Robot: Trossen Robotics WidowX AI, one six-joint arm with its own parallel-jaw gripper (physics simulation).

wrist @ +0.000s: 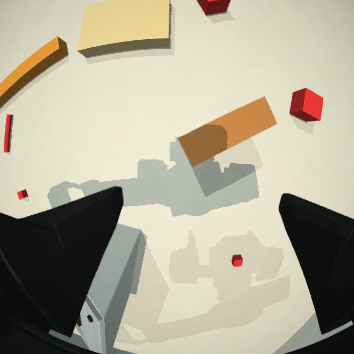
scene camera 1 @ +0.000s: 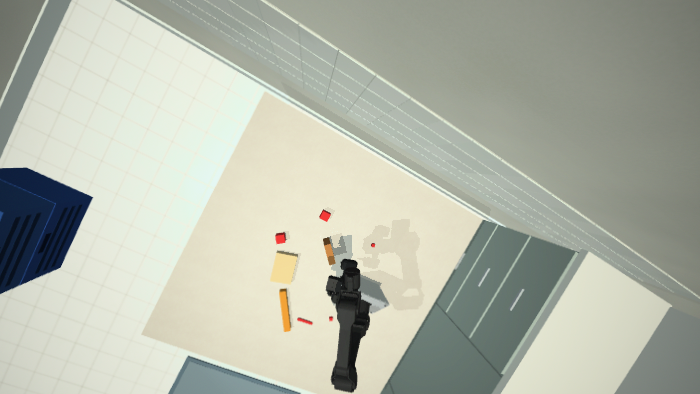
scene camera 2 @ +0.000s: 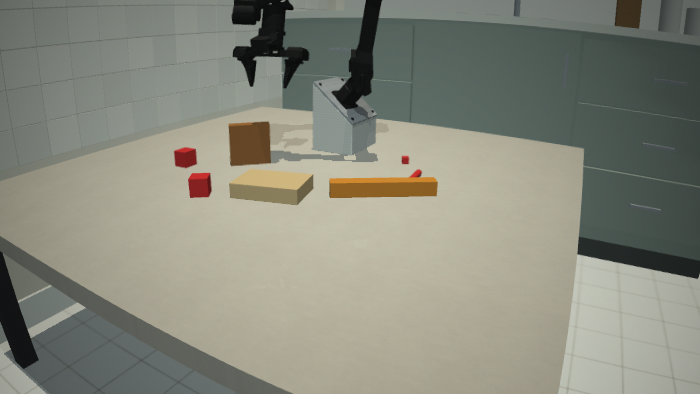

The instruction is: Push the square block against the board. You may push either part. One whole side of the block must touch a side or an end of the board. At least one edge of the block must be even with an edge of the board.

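Places are measured from the arm's base along level axes (x up, y ahead, z left), in centimetres.
Pixels of known places: gripper, fingertip midpoint: (wrist: 204, 198) (scene camera 1: 338, 271) (scene camera 2: 267, 87); arm's base, origin of the base link: (scene camera 1: 362, 303) (scene camera 2: 344, 99).
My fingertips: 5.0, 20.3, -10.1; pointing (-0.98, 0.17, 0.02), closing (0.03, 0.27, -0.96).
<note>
For each thing: its top centre in the pictures, then the offset to it from my fingertips, as dx, dy, dz.
- flat pale-yellow slab, middle of its top: (wrist: 121, 16) (scene camera 2: 271, 178) (scene camera 1: 283, 268) -15.6, +19.2, +16.8
- long narrow orange bar, middle of its top: (scene camera 2: 383, 180) (wrist: 16, 73) (scene camera 1: 284, 312) -15.7, +7.5, +36.5
- brown block, middle of its top: (wrist: 230, 129) (scene camera 2: 248, 123) (scene camera 1: 329, 254) -8.6, +5.0, -2.2
- thin red rod, middle of its top: (wrist: 4, 132) (scene camera 1: 304, 322) -17.4, -4.8, +38.0
A flat pale-yellow slab (scene camera 1: 285, 267) (scene camera 2: 271, 180) (wrist: 127, 22), nearly square, lies on the table. A long narrow orange bar (scene camera 1: 285, 310) (scene camera 2: 382, 188) (wrist: 35, 67) lies apart from it, a gap between their near ends. A brown block (scene camera 1: 329, 251) (scene camera 2: 249, 144) (wrist: 245, 120) with a square face stands upright on a narrow side, apart from both. Which pieces are the named block and board I cannot tell for sure. My gripper (scene camera 2: 268, 86) (wrist: 204, 198) is open and empty, pointing down high above the table, behind the brown block in scene view 2.
Two red cubes (scene camera 1: 325, 215) (scene camera 1: 280, 238) (scene camera 2: 185, 157) (scene camera 2: 200, 185) (wrist: 307, 105) lie near the slab and brown block. A thin red rod (scene camera 1: 305, 321) (wrist: 8, 133) lies by the orange bar. Two tiny red cubes (scene camera 1: 373, 245) (scene camera 1: 331, 318) lie near the grey arm base (scene camera 2: 332, 120).
</note>
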